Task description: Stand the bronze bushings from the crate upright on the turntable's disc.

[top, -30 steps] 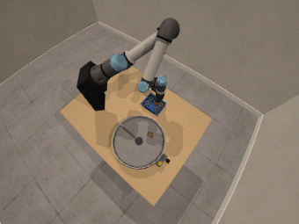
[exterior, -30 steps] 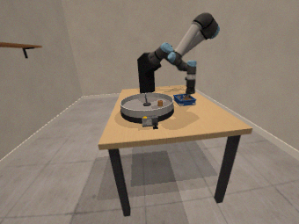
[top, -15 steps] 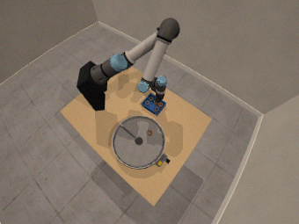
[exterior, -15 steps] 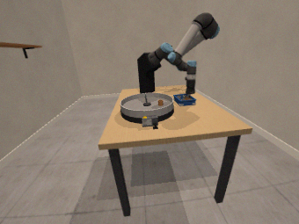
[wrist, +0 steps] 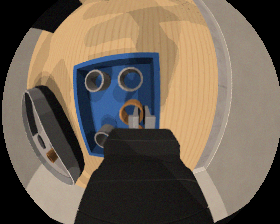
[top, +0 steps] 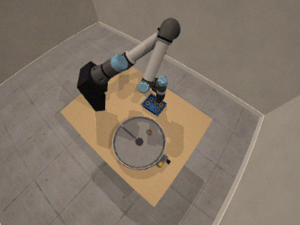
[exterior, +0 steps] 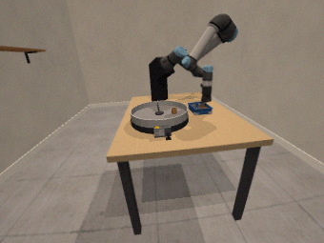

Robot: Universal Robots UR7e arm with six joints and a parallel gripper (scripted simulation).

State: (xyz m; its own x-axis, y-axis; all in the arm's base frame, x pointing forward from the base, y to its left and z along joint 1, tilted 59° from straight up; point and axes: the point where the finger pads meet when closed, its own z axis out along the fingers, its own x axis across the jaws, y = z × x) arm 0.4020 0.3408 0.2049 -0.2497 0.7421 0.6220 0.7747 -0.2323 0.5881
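Now: the blue crate 1 cm ahead of my hand, 4 cm to the right of it and 2 cm below it. Also, from my hand: grey turntable disc 24 cm ahead, 34 cm to the right, 1 cm above.
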